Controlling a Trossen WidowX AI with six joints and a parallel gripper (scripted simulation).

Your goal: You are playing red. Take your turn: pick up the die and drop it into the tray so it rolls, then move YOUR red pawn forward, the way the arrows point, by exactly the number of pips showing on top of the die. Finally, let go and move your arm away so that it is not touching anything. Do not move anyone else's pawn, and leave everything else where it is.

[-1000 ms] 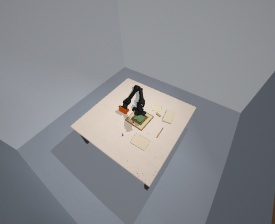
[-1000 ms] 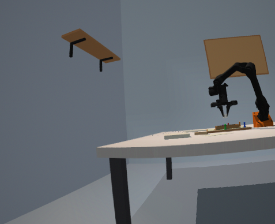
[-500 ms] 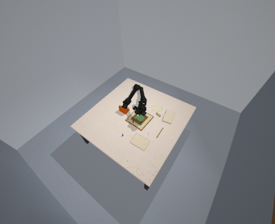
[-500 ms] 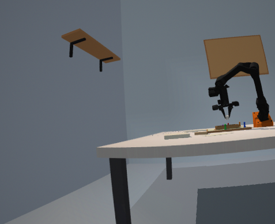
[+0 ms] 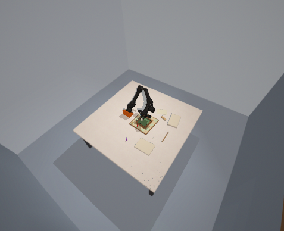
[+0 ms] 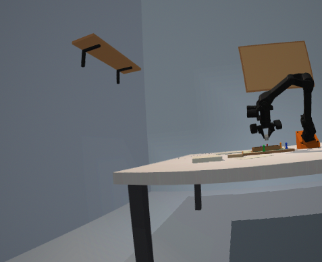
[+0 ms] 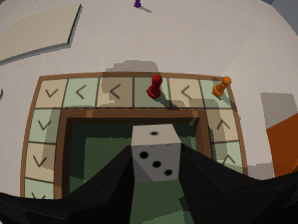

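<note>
The red pawn is 30 mm behind my gripper tip, 80 mm to the right of it and 50 mm below it. Round my gripper tip: white die: right at my gripper tip; then blue pawn: 80 mm behind, 110 mm to the left, 50 mm below; then green tray: 20 mm ahead, 30 mm to the left, 80 mm below.
</note>
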